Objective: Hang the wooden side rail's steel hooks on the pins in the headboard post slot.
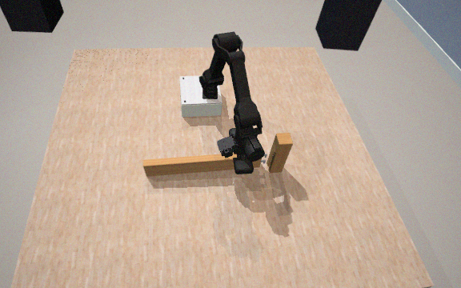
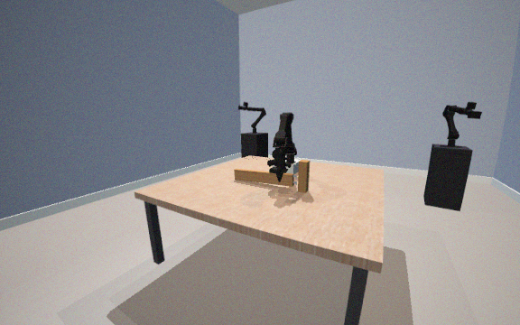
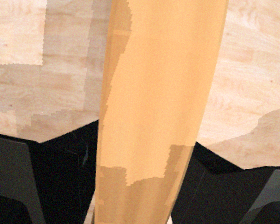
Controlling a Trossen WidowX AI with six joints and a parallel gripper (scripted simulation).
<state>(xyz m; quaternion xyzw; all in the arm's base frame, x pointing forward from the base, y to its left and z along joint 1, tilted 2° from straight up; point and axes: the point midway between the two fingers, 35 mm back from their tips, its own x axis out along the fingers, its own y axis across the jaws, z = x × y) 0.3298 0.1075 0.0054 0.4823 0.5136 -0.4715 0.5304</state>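
Right now my gripper tip is 140 mm to the right of the headboard post, 50 mm below it and 10 mm past it.
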